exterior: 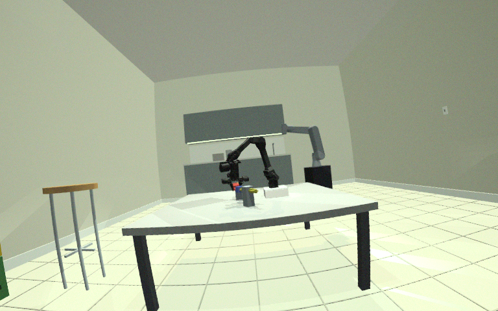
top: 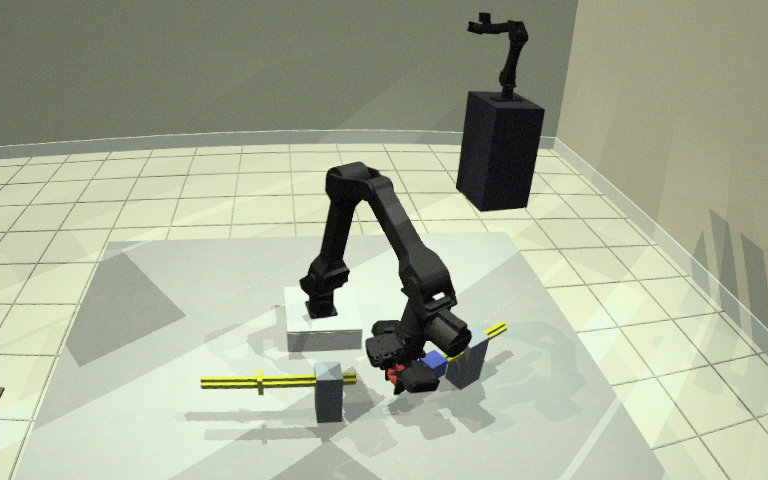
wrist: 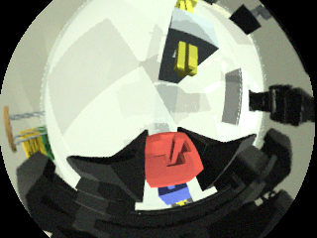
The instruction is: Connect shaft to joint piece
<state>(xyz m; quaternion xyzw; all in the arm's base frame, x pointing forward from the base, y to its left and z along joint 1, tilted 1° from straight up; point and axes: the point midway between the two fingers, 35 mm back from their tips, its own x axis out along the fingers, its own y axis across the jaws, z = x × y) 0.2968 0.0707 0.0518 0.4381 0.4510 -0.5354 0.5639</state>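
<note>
Now: gripper tip 3 cm below the red square joint piece and 2 cm to the right of it.
</note>
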